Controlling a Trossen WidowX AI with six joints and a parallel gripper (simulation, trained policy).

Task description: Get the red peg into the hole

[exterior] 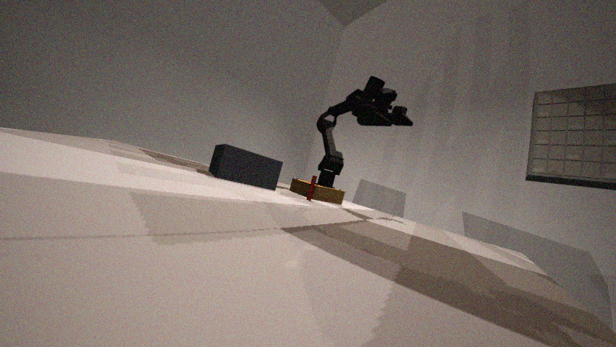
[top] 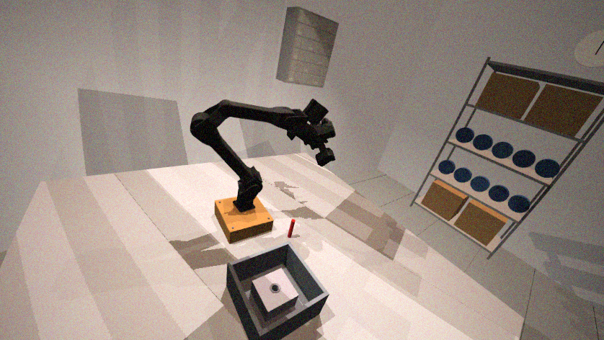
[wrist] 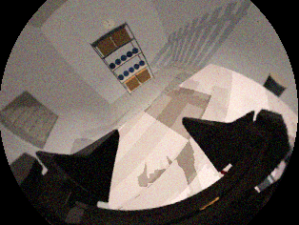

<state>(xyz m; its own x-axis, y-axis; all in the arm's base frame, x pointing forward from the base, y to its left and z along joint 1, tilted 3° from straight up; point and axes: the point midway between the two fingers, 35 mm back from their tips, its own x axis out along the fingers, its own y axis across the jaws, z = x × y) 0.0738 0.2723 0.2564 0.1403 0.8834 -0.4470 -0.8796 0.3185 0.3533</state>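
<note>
My gripper tip is 250 mm above the red peg, 210 mm to the left of it and 80 mm short of it. Also, from my gripper tip: dark grey box 400 mm to the right, 260 mm below, 240 mm ahead; plate 400 mm to the right, 240 mm below, 240 mm ahead.
</note>
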